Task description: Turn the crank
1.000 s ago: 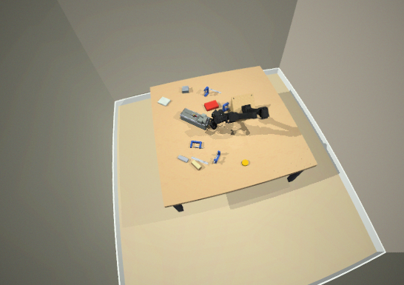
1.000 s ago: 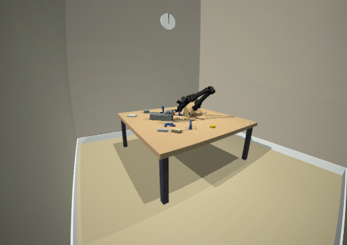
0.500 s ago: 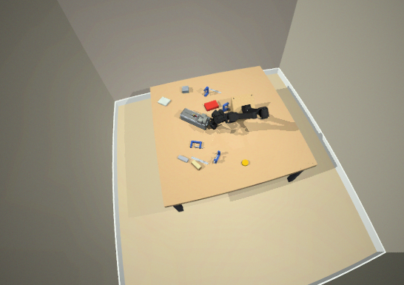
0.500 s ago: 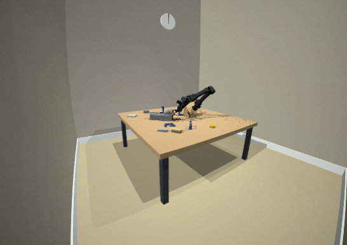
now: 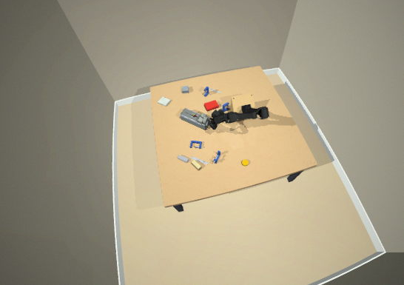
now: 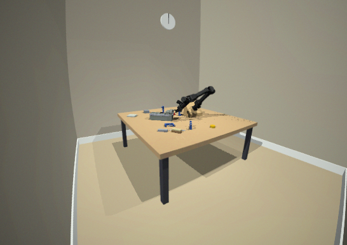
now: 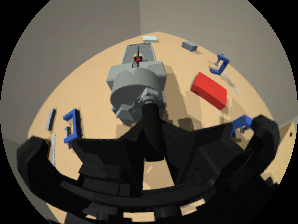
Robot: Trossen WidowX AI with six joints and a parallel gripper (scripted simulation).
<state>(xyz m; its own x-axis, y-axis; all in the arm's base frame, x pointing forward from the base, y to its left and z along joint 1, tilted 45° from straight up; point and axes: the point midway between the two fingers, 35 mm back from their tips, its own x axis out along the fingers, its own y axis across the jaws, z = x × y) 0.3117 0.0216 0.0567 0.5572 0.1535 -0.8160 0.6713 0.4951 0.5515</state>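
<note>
My gripper tip is now 1 cm past the dark crank handle, 1 cm to the right of it and 3 cm below it. The rest, counted from my gripper tip: red pointer: 11 cm ahead, 9 cm to the right, 1 cm below; tan block: 21 cm ahead, 34 cm to the left, 7 cm below; yellow disc: 17 cm behind, 42 cm to the left, 8 cm below.
</note>
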